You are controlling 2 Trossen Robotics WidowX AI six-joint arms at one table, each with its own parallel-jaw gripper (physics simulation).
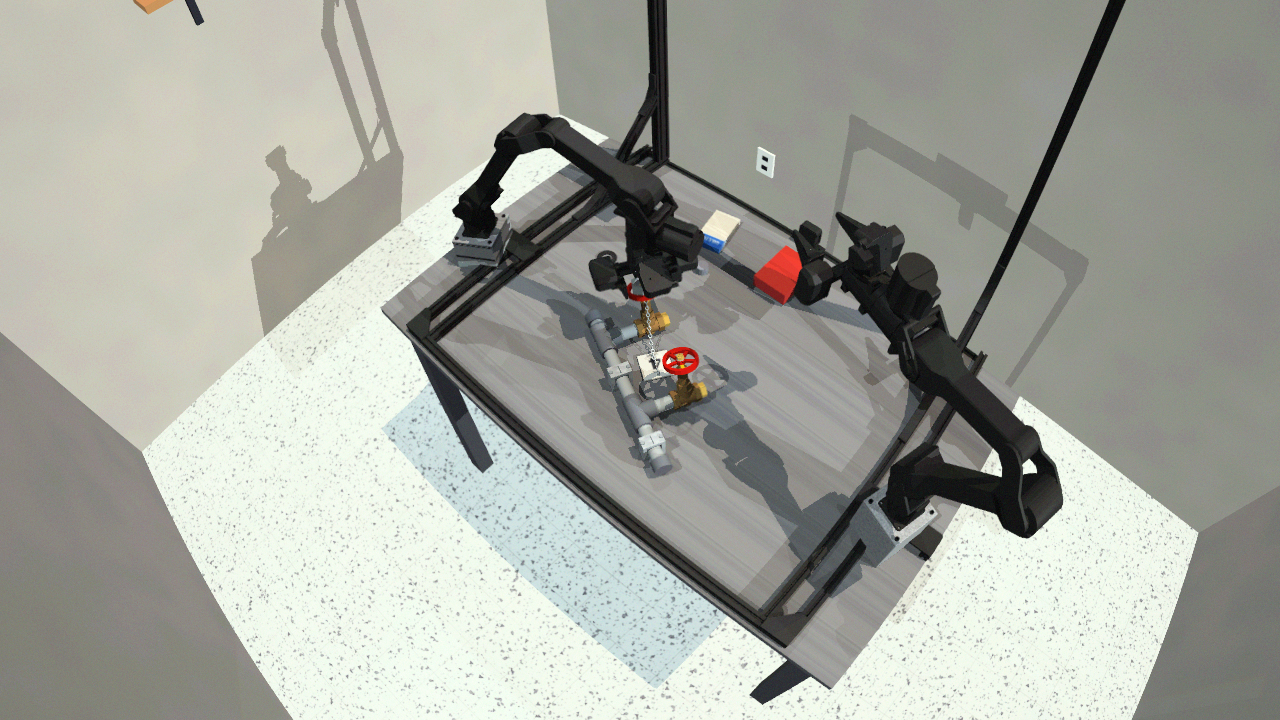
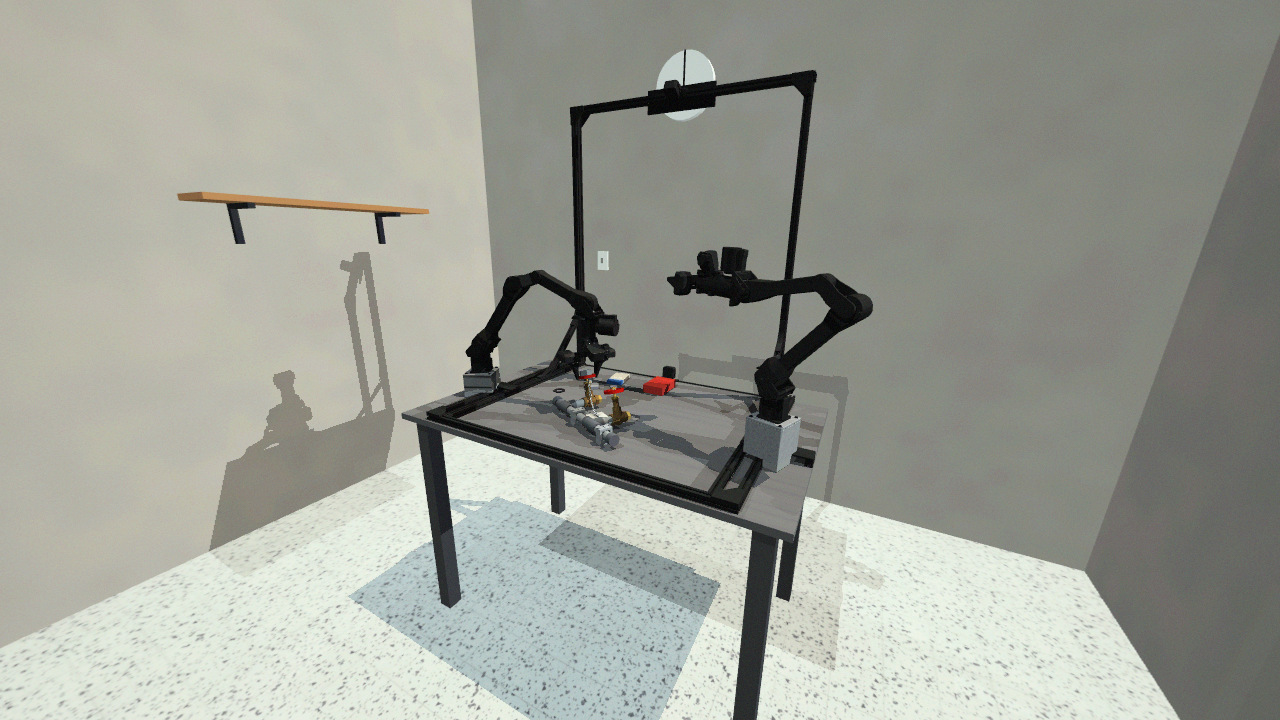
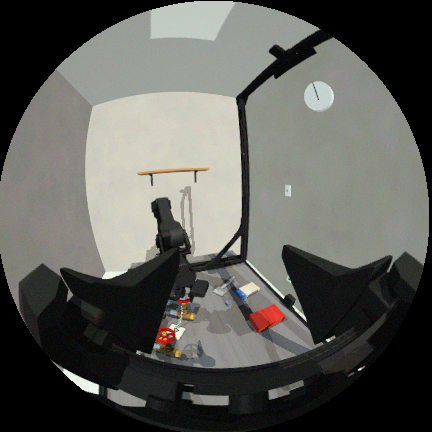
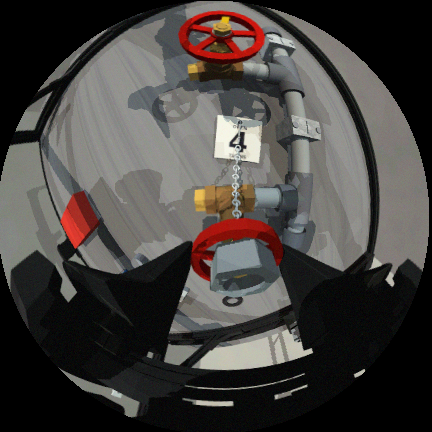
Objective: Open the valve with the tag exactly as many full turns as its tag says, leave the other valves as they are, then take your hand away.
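Places are measured from the left arm's base along level axes (x back, y left, z down), in centimetres.
Where they show: left gripper, fingertip midpoint: point(image 1: 815, 222) point(image 3: 231, 252); right gripper, fingertip midpoint: point(image 1: 643, 293) point(image 2: 586, 378) point(image 3: 182, 299) point(image 4: 236, 248); left arm's base, link origin: point(image 1: 901, 507) point(image 2: 773, 417); right arm's base, link origin: point(image 1: 480, 227) point(image 2: 481, 370).
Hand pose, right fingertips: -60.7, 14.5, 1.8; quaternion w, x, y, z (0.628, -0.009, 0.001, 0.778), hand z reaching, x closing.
Each offset is from my right fingertips to the top centre of the thing, as dx, dy, dz. "spot": to the spot under its first point.
The tagged valve's red handwheel point(image 1: 637, 293) point(image 4: 237, 227) is at the back of the pipe row, with a grey hex nut @(-0.4, +0.1, -3.5) point(image 4: 245, 260) over its hub. Its chain leads to a white tag @(spot: +8.8, +1.2, +9.6) point(image 4: 225, 142) point(image 3: 176, 331) that reads 4. My right gripper point(image 4: 236, 248) point(image 1: 637, 282) points down and is shut on this handwheel, a finger at each side of the rim. The other valve's red handwheel @(+16.7, +2.1, -2.1) point(image 1: 681, 349) point(image 4: 183, 37) stands nearer the front, untouched. My left gripper point(image 3: 231, 252) point(image 2: 673, 281) is open and empty, held high above the right part of the table.
The grey pipe @(spot: +16.3, +11.7, +5.7) point(image 1: 631, 402) runs along the table beside both valves. A red block @(+3.6, -31.6, +7.1) point(image 1: 778, 274) point(image 3: 267, 318) and a blue and cream box @(-14.5, -26.4, +8.6) point(image 1: 720, 229) point(image 3: 248, 290) lie toward the back. A dark ring @(-20.0, -1.8, +9.9) point(image 4: 232, 300) and a grey tool @(-19.5, -16.7, +9.1) point(image 3: 224, 286) lie on the table.
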